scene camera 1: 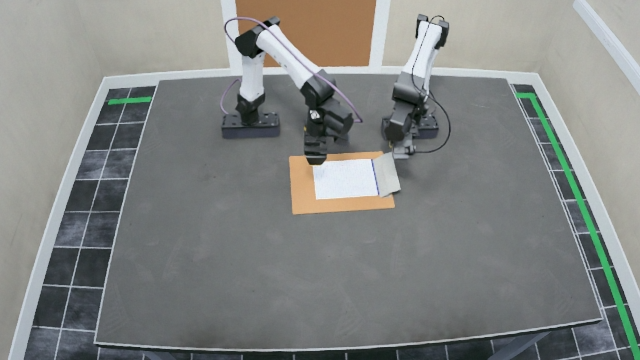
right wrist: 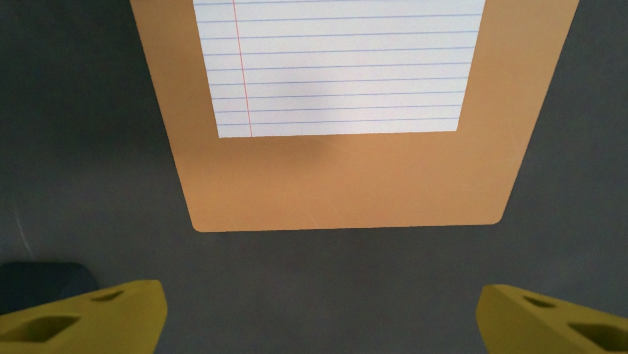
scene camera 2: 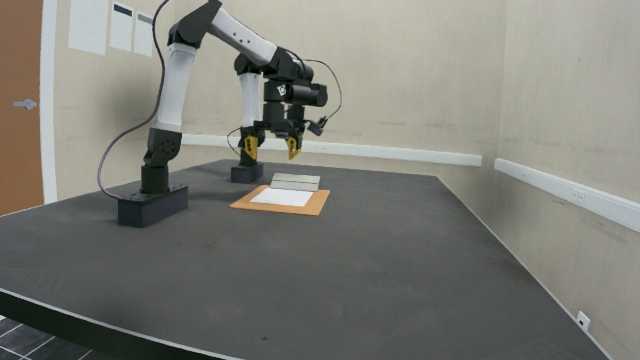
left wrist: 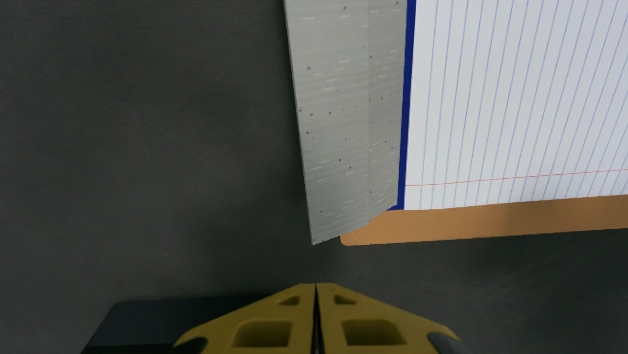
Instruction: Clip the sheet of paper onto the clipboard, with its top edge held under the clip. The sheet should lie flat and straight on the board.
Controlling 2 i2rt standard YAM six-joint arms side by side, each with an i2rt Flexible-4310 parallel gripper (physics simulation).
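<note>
The white lined sheet (scene camera 1: 345, 179) (scene camera 2: 282, 197) (left wrist: 500, 100) (right wrist: 340, 75) lies flat and looks about straight on the brown clipboard (scene camera 1: 302, 185) (scene camera 2: 320, 200) (left wrist: 500, 222) (right wrist: 350, 185). The grey clip (scene camera 1: 386, 175) (scene camera 2: 295, 182) (left wrist: 345, 125) covers part of the sheet's blue top band; a narrow blue strip shows along the clip's edge. The clip's outer plate slants upward. My left gripper (left wrist: 316, 298) is shut and empty, above the table beside the clip end of the board. My right gripper (scene camera 2: 272, 155) (right wrist: 320, 296) is open and empty, raised near the board's bottom end.
The dark table top (scene camera 1: 320, 270) (scene camera 2: 350, 280) surrounds the board. Both arm bases (scene camera 1: 250, 131) (scene camera 2: 167, 202) stand behind the board in scene camera 1, near the back edge. The right arm reaches across above the left part of the board.
</note>
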